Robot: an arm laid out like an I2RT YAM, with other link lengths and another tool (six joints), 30 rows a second.
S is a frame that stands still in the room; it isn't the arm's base.
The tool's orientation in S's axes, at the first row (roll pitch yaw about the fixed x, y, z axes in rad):
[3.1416 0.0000 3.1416]
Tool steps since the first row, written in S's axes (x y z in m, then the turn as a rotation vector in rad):
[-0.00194 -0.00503 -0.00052 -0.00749 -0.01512 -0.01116]
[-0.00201 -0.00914 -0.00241 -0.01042 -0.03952 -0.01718]
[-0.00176 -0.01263 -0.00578 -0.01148 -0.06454 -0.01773]
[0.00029 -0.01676 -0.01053 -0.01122 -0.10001 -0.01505]
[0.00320 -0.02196 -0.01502 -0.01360 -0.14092 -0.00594]
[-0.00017 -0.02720 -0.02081 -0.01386 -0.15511 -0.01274]
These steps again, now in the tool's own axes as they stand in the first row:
[0.00194 -0.00503 0.00052 0.00749 -0.01512 0.01116]
[0.00201 -0.00914 0.00241 0.01042 -0.03952 0.01718]
[0.00176 -0.01263 0.00578 0.01148 -0.06454 0.01773]
[-0.00029 -0.01676 0.01053 0.01122 -0.10001 0.01505]
[-0.00320 -0.02196 0.01502 0.01360 -0.14092 0.00594]
[0.00017 -0.02720 0.02081 0.01386 -0.15511 0.01274]

